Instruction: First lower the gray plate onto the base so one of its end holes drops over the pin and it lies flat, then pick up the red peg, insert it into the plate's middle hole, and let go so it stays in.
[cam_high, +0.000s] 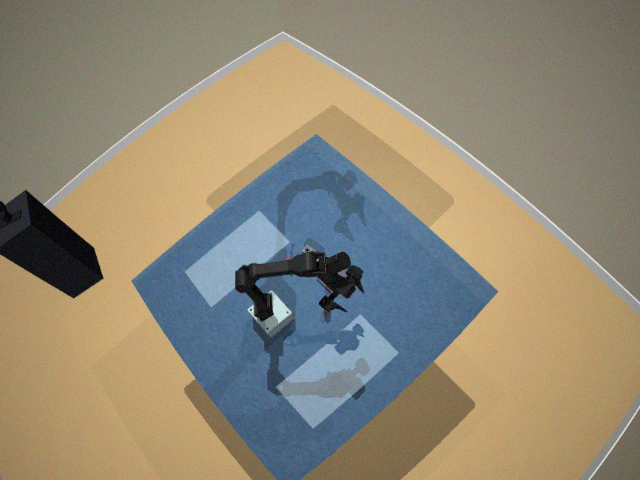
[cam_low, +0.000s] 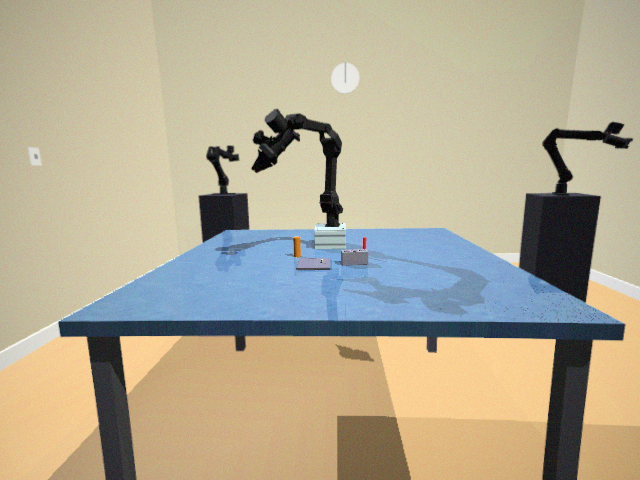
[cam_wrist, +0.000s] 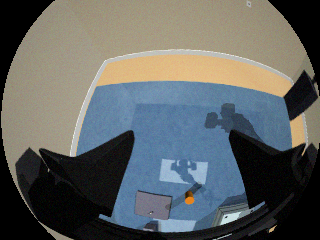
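Now: gripper tip 1 cm short of the gray plate, 39 cm to the right of it and 31 cm above it. Also, from my gripper tip: red peg 9 cm behind, 42 cm to the left, 31 cm below; orange cylinder 7 cm behind, 14 cm to the left, 31 cm below; base 5 cm ahead, 26 cm to the left, 34 cm below.
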